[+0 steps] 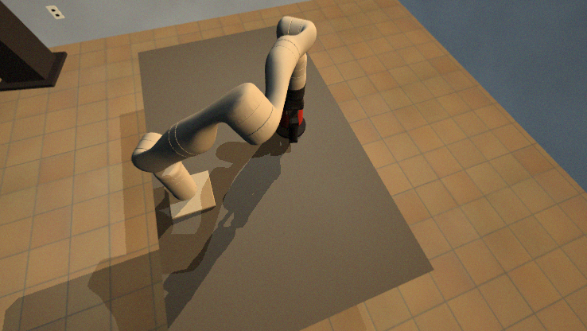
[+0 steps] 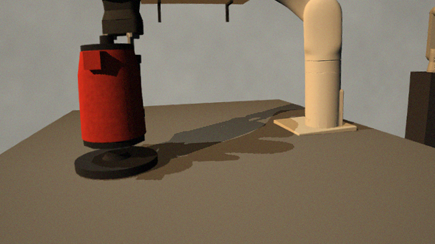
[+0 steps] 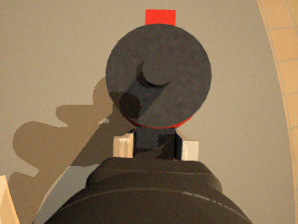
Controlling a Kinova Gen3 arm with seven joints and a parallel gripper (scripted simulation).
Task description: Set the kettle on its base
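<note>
Now: the red kettle 30 mm to the left of my hand and 50 mm below it. Also, from my hand: black base 60 mm to the left, 180 mm below.
</note>
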